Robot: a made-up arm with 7 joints. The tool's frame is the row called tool.
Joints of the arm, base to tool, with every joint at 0 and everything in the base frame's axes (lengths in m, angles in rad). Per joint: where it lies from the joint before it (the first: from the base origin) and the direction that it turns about. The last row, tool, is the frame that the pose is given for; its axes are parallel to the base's.
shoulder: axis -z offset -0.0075 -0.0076 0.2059
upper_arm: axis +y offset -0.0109 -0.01 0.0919
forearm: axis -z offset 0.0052 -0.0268 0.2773
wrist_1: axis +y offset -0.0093 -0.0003 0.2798
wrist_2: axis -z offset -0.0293 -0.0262 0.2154
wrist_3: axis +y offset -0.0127 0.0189 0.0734
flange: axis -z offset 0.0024 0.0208 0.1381
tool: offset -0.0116 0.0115 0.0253
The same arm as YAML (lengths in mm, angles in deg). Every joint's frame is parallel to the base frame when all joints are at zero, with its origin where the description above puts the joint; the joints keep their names.
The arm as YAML. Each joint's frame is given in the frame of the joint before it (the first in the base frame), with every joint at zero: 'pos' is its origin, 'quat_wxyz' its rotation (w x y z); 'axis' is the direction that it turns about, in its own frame. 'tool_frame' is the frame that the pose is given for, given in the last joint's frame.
length_unit: mm
angle_unit: deg
joints:
  - joint: shoulder
    pos: [-7.5, -7.6, 205.9]
    quat_wxyz: [1.0, 0.0, 0.0, 0.0]
    axis: [0.0, 0.0, -1.0]
  - joint: upper_arm
    pos: [-10.9, -10.0, 91.9]
    quat_wxyz: [1.0, 0.0, 0.0, 0.0]
    axis: [0.0, 1.0, 0.0]
  - joint: forearm
    pos: [5.2, -26.8, 277.3]
    quat_wxyz: [1.0, 0.0, 0.0, 0.0]
    axis: [0.0, 0.0, -1.0]
  - joint: wrist_1
    pos: [-9.3, -0.3, 279.8]
    quat_wxyz: [1.0, 0.0, 0.0, 0.0]
    axis: [0.0, 1.0, 0.0]
  - joint: wrist_2
    pos: [-29.3, -26.2, 215.4]
    quat_wxyz: [1.0, 0.0, 0.0, 0.0]
    axis: [0.0, 0.0, -1.0]
  - joint: wrist_3
    pos: [-12.7, 18.9, 73.4]
    quat_wxyz: [1.0, 0.0, 0.0, 0.0]
    axis: [0.0, 1.0, 0.0]
  - joint: flange
    pos: [2.4, 20.8, 138.1]
    quat_wxyz: [1.0, 0.0, 0.0, 0.0]
    axis: [0.0, 0.0, -1.0]
tool_frame:
  pos: [-11.6, 11.5, 25.3]
  quat_wxyz: [1.0, 0.0, 0.0, 0.0]

